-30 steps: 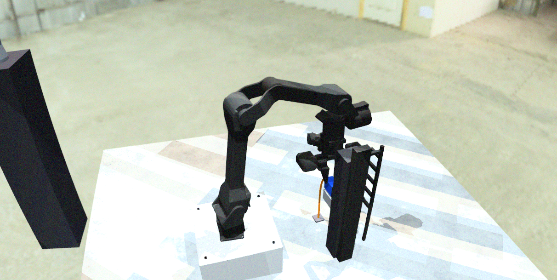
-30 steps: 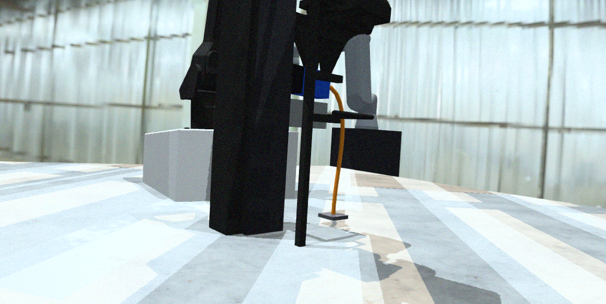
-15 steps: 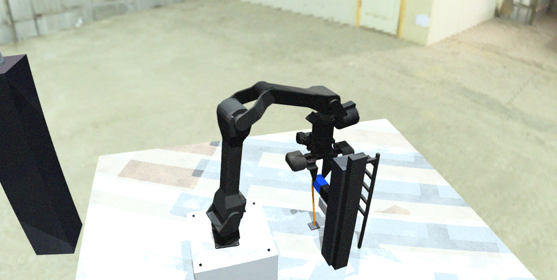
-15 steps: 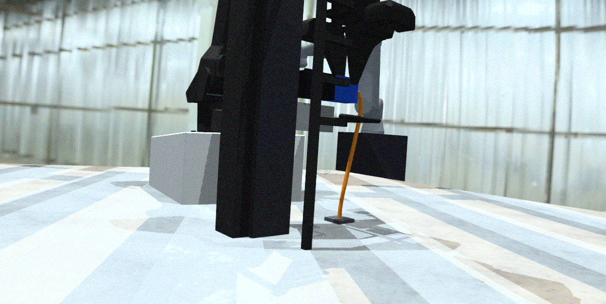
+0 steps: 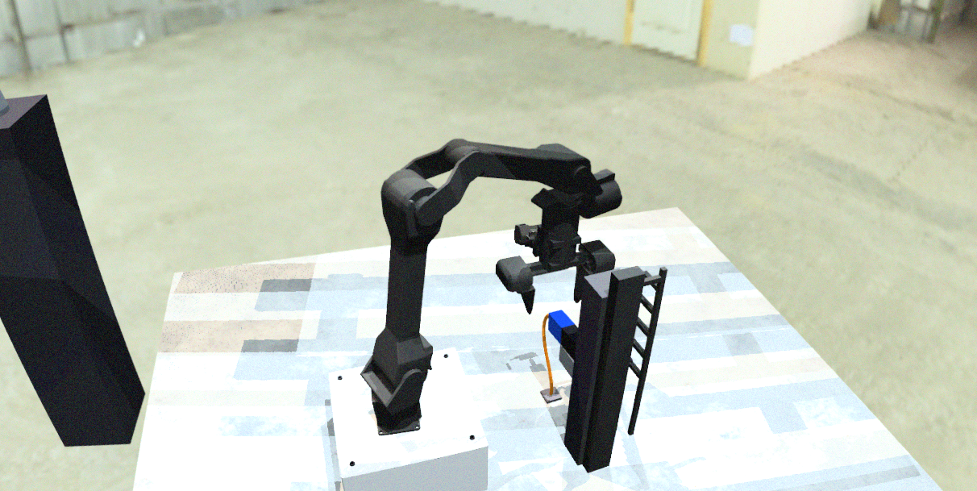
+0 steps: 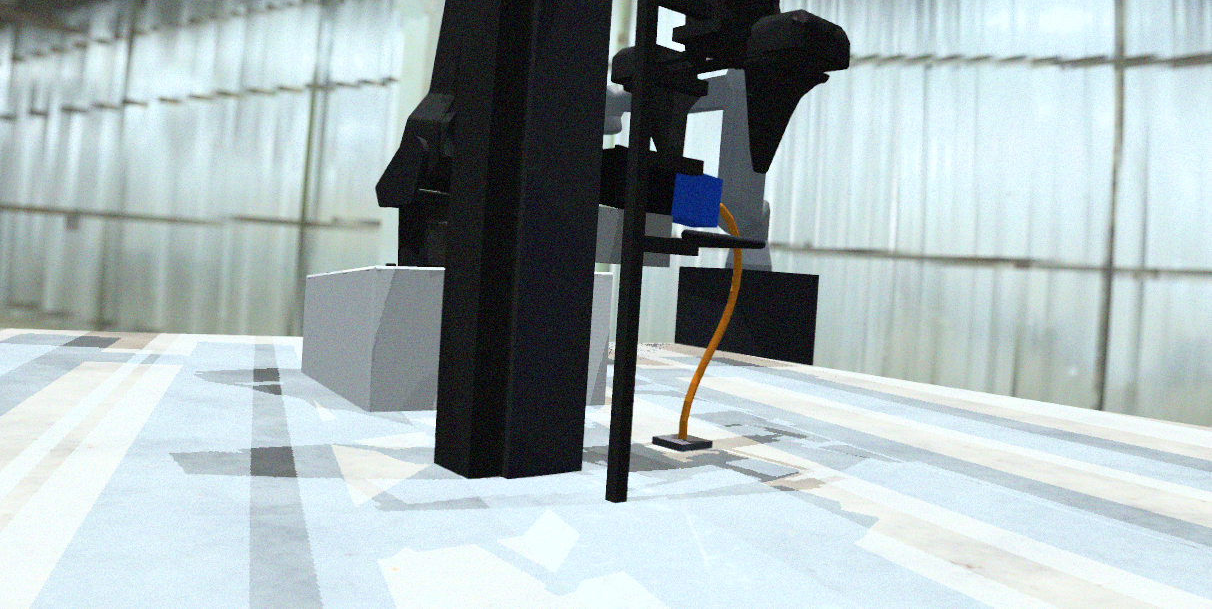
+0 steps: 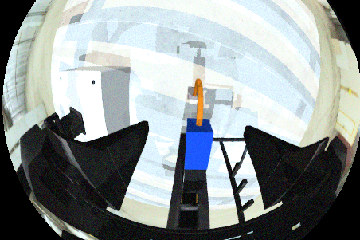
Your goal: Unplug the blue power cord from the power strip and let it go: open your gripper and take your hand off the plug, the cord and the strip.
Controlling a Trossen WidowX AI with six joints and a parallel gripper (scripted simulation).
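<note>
The blue plug lies 5 cm to the right of my gripper tip, 2 cm ahead of it and 1 cm below it. From my gripper tip the other things lie so: tall black upright block 19 cm to the right, 4 cm ahead; then small grey pad 19 cm below, 2 cm to the right, 1 cm ahead; then thin black ladder-like rail 13 cm to the right, 12 cm ahead, 2 cm below.
</note>
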